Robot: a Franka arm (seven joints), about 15 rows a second.
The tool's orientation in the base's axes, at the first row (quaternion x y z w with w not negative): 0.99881 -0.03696 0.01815 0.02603
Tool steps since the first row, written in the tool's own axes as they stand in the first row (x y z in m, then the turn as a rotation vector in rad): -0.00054 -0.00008 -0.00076 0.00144 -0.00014 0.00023; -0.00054 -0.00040 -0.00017 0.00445 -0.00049 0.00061; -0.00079 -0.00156 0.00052 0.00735 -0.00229 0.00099; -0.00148 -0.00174 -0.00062 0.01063 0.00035 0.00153; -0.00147 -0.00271 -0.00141 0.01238 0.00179 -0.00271; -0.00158 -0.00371 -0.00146 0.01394 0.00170 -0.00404; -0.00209 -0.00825 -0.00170 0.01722 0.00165 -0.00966; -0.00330 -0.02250 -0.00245 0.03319 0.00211 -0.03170; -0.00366 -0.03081 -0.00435 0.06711 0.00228 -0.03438; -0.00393 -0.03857 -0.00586 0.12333 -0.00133 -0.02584; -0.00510 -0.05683 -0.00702 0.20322 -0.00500 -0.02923
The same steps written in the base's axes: -0.00056 0.00016 0.00073 0.00145 0.00002 -0.00018; -0.00051 0.00045 0.00013 0.00449 0.00013 -0.00046; -0.00065 0.00158 -0.00063 0.00753 0.00169 -0.00082; -0.00137 0.00187 0.00047 0.01062 -0.00120 -0.00110; -0.00131 0.00288 0.00121 0.01211 -0.00254 0.00327; -0.00135 0.00389 0.00121 0.01363 -0.00249 0.00465; -0.00152 0.00846 0.00120 0.01671 -0.00238 0.01038; -0.00169 0.02278 0.00118 0.03183 -0.00283 0.03301; -0.00149 0.03118 0.00264 0.06553 -0.00533 0.03699; -0.00123 0.03901 0.00374 0.12212 -0.00629 0.03043; -0.00107 0.05734 0.00393 0.20190 -0.00827 0.03668
